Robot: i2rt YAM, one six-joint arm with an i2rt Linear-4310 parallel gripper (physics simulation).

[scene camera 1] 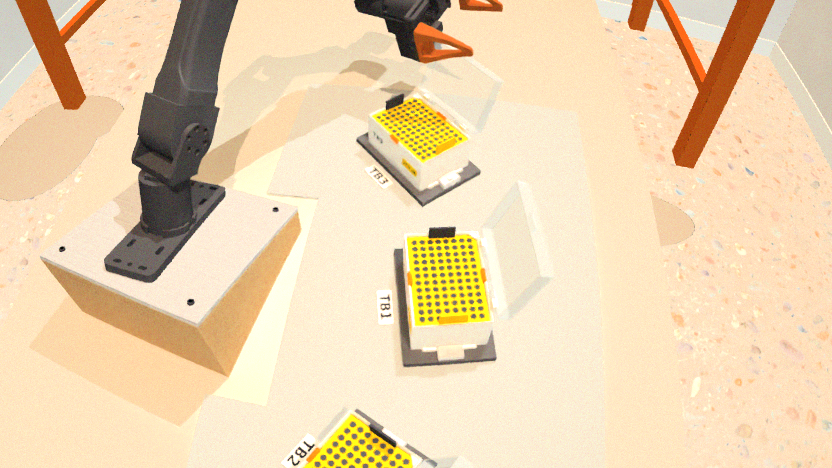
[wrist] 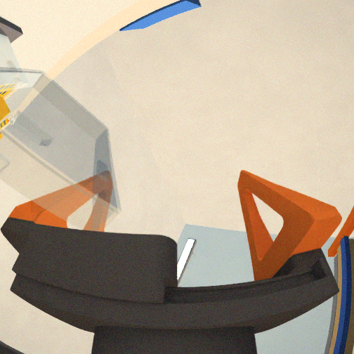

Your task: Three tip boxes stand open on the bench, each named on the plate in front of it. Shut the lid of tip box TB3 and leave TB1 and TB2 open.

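Pixels of known places: gripper, fingertip midpoint: (scene camera 1: 488,29); arm's base at its link origin: (scene camera 1: 169,228).
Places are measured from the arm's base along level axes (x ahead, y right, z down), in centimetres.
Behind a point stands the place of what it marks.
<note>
Tip box TB3 (scene camera 1: 418,130) {x 25.4, y -24.8, z 2.5 cm}, a white box with a yellow tip rack, stands open at the back. Its clear lid (scene camera 1: 478,87) {x 32.5, y -29.3, z -3.1 cm} (wrist: 70,120) leans up and back on the side away from its plate (scene camera 1: 378,175) {x 20.8, y -20.4, z 8.0 cm}. My gripper (scene camera 1: 486,30) {x 32.6, y -34.9, z -9.5 cm} (wrist: 174,177) is open and empty, above and behind TB3. In the wrist view one orange finger shows through the clear lid's corner; whether they touch cannot be told. Tip box TB1 (scene camera 1: 448,279) {x 32.9, y -2.1, z 2.5 cm} stands open in the middle, its lid (scene camera 1: 516,250) {x 39.5, y -4.5, z -1.5 cm} up. Tip box TB2 (scene camera 1: 357,448) {x 27.7, y 18.7, z 2.5 cm} is cut off at the bottom edge.
The arm's base stands on a wooden block (scene camera 1: 244,279) {x 11.7, y 4.0, z 0.6 cm} left of the boxes. Orange posts (scene camera 1: 712,98) (scene camera 1: 52,52) rise at both sides. A blue object (wrist: 162,16) shows at the top of the wrist view. TB1's plate (scene camera 1: 384,306) {x 26.2, y -0.4, z 8.0 cm} and TB2's plate (scene camera 1: 299,451) {x 21.2, y 19.1, z 8.0 cm} lie beside their boxes.
</note>
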